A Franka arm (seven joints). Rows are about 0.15 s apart.
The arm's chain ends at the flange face. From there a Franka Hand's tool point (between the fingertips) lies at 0.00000 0.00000 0.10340 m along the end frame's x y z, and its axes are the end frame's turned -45 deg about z.
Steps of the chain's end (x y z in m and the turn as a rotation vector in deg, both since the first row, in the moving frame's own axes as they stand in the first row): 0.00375, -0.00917, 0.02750, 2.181, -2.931, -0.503; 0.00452, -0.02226, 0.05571, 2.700, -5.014, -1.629; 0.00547, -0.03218, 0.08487, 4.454, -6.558, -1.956; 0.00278, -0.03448, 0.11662, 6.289, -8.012, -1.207; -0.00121, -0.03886, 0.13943, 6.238, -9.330, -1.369; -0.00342, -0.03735, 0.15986, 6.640, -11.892, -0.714
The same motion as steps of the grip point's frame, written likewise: 0.00815, -0.01035, 0.02729, 3.615, -0.530, -0.503; 0.01585, -0.02233, 0.05520, 5.455, -1.636, -1.629; 0.02371, -0.03285, 0.08388, 7.787, -1.488, -1.956; 0.02397, -0.04054, 0.11499, 10.112, -1.218, -1.207; 0.02247, -0.04802, 0.13745, 11.008, -2.186, -1.369; 0.01721, -0.05221, 0.15695, 13.104, -3.714, -0.714
